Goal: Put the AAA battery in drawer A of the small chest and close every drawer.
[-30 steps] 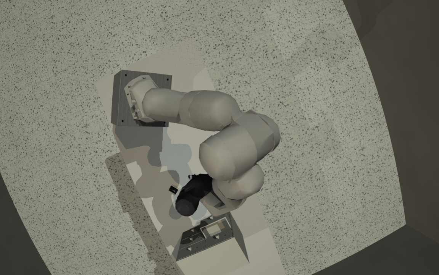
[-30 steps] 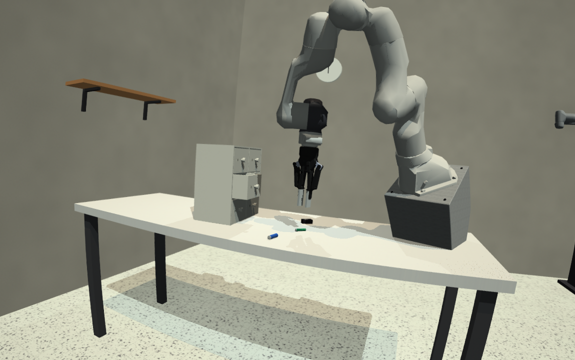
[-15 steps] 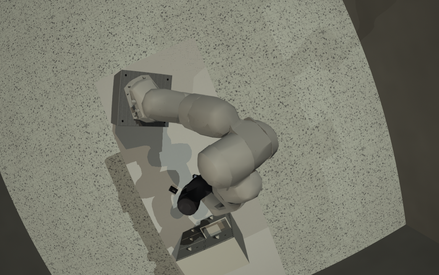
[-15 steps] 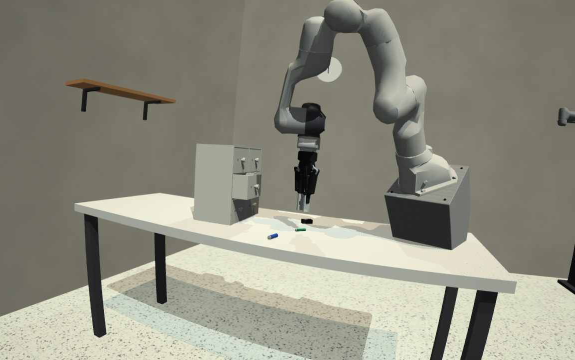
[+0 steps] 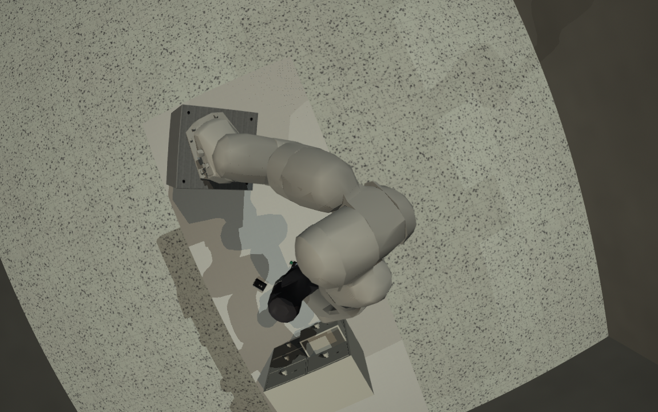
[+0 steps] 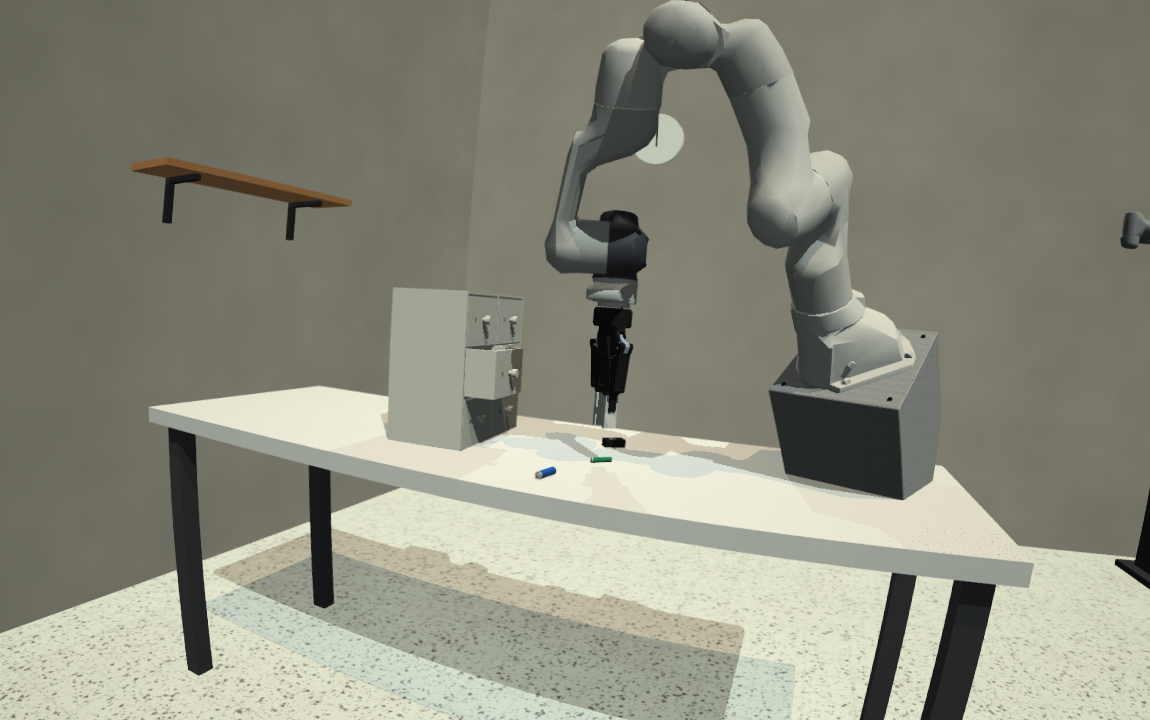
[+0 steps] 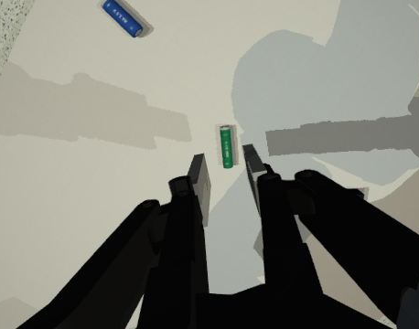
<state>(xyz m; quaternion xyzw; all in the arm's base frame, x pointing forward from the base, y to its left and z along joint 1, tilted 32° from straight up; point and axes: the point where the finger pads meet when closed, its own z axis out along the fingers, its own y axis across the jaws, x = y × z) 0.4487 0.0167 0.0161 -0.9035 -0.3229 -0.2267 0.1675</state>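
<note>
Right now the thin green battery is 10 cm below my hand. The rest, counted from my hand: thicker blue battery: 6 cm ahead, 16 cm to the left, 10 cm below; small black block: 1 cm ahead, 17 cm to the right, 10 cm below.
</note>
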